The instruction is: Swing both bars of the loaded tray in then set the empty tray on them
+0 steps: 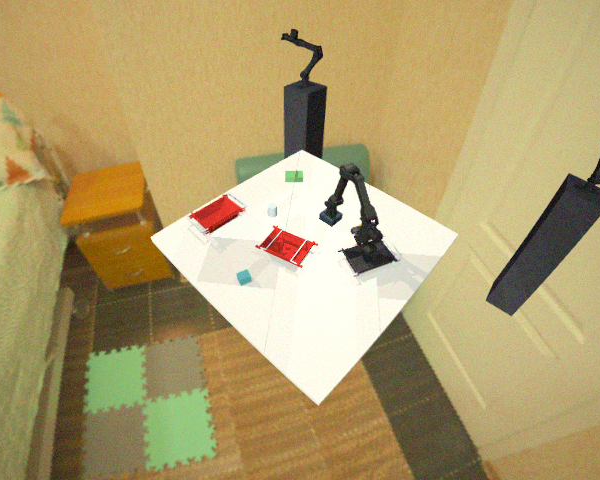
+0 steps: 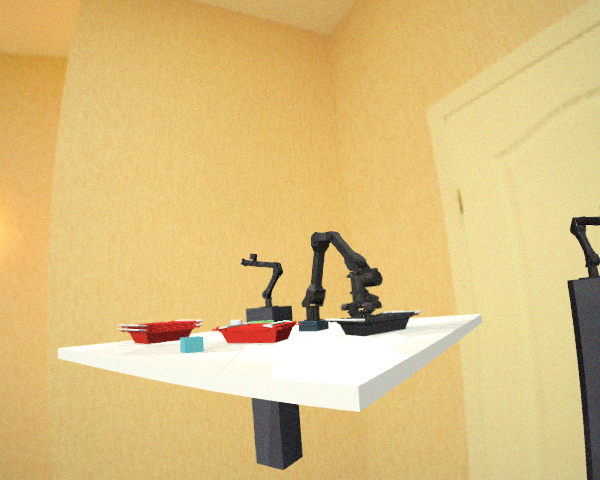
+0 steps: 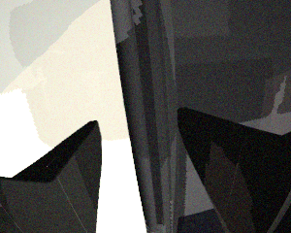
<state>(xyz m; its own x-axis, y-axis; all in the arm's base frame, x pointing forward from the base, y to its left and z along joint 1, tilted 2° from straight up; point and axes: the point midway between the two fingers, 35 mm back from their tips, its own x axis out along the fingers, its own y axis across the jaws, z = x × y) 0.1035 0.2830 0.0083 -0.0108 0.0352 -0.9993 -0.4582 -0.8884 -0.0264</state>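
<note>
Now: the dark grey tray 3 cm ahead of my gripper tip, 7 cm to the left of it and 3 cm above it. From my gripper tip the other things lie so: cyan block 55 cm ahead, 33 cm to the right, 1 cm above; then pale cylinder 10 cm ahead, 56 cm to the right, 2 cm above; then yellow disc 16 cm behind, 9 cm to the right.
</note>
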